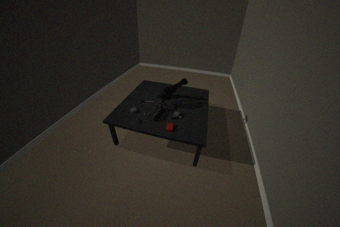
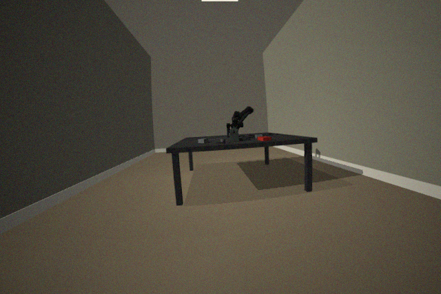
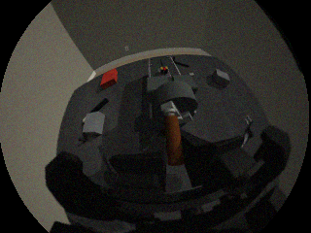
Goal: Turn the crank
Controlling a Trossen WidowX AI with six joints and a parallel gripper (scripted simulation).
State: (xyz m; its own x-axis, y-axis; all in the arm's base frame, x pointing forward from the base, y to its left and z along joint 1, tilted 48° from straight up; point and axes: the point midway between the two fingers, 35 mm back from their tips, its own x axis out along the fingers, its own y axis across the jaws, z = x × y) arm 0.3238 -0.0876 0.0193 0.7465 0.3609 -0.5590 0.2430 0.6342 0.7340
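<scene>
My gripper tip is now 150 mm short of the red pointer, 60 mm to the left of it and 10 mm above it. From my gripper tip the other things lie so: crank handle (30 mm above, 20 mm behind).
</scene>
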